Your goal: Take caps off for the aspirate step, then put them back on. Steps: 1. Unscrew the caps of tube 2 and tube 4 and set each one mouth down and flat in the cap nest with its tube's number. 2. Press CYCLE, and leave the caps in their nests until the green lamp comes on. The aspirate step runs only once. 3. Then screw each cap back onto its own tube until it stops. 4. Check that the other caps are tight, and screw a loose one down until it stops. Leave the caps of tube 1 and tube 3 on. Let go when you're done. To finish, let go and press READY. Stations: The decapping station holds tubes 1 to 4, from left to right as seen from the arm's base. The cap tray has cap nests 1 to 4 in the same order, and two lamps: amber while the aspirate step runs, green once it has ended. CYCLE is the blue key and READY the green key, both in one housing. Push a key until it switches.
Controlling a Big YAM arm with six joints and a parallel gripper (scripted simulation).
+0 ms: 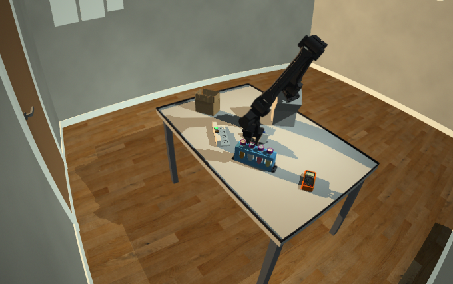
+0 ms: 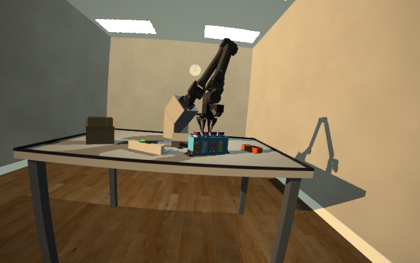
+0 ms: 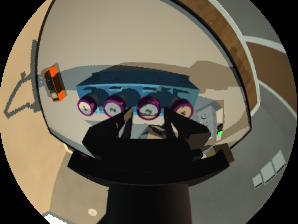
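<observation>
Right now my hand is 210 mm to the left of the green ready key, 140 mm past it and 60 mm above it. Also, from my hand: blue cycle key (170 mm to the right, 150 mm behind, 60 mm below); orange multimeter (260 mm to the left, 230 mm behind, 110 mm below); beige key housing (180 mm to the right, 130 mm behind, 70 mm below).
</observation>
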